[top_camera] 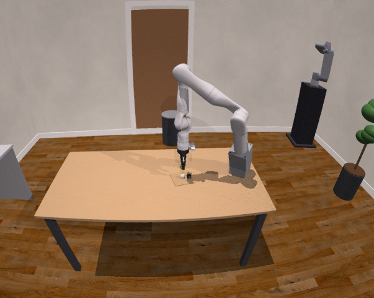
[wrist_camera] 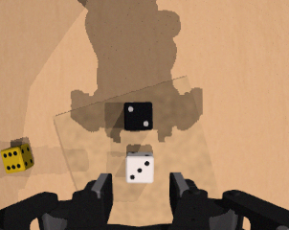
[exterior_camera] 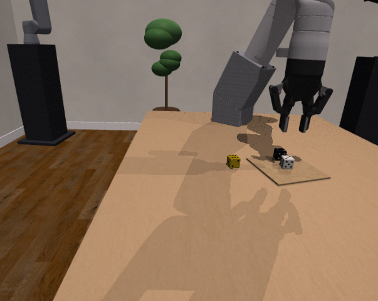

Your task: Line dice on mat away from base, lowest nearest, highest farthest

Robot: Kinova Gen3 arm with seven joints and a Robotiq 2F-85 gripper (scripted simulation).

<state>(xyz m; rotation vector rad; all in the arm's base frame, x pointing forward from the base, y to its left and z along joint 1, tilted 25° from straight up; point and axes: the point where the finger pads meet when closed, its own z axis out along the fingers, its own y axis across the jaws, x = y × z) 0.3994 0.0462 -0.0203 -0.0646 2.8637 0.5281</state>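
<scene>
My hand is 130 mm to the left of the yellow die, 100 mm above it and 10 mm short of it. The rest, counted from my hand: white die (90 mm below); then tan mat (110 mm below); then black die (90 mm below, 40 mm behind, 10 mm to the right).
</scene>
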